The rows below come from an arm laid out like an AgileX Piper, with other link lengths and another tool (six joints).
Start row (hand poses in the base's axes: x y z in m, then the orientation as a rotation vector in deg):
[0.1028 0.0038 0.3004 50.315 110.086 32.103]
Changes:
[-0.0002 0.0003 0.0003 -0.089 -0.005 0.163]
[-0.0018 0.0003 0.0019 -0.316 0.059 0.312]
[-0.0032 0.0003 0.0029 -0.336 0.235 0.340]
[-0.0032 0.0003 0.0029 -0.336 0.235 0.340]
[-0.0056 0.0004 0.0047 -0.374 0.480 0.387]
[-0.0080 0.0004 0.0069 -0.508 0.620 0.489]
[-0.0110 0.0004 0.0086 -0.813 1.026 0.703]
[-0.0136 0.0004 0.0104 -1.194 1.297 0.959]
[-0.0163 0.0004 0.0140 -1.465 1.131 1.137]
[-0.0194 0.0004 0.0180 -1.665 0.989 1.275]
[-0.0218 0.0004 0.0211 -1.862 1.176 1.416]
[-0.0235 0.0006 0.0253 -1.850 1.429 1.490]
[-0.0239 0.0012 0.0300 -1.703 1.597 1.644]
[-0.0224 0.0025 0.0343 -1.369 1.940 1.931]
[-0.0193 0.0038 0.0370 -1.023 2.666 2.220]
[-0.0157 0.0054 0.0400 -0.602 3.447 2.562]
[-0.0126 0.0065 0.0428 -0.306 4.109 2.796]
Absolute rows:
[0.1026 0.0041 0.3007 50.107 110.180 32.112]
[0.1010 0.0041 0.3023 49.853 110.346 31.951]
[0.0996 0.0041 0.3033 49.891 110.522 31.887]
[0.0996 0.0041 0.3033 49.891 110.522 31.887]
[0.0972 0.0042 0.3051 49.929 110.773 31.792]
[0.0948 0.0042 0.3073 49.810 110.970 31.670]
[0.0918 0.0042 0.3090 49.593 111.488 31.349]
[0.0892 0.0042 0.3108 49.230 111.914 31.023]
[0.0865 0.0042 0.3144 48.821 111.891 30.913]
[0.0834 0.0042 0.3184 48.505 111.859 30.842]
[0.0810 0.0042 0.3215 48.328 112.124 30.662]
[0.0793 0.0044 0.3257 48.375 112.391 30.629]
[0.0789 0.0050 0.3304 48.398 112.607 30.811]
[0.0804 0.0063 0.3347 48.492 113.032 31.199]
[0.0835 0.0076 0.3374 48.754 113.801 31.467]
[0.0871 0.0092 0.3404 49.037 114.640 31.824]
[0.0902 0.0103 0.3432 49.290 115.329 32.032]

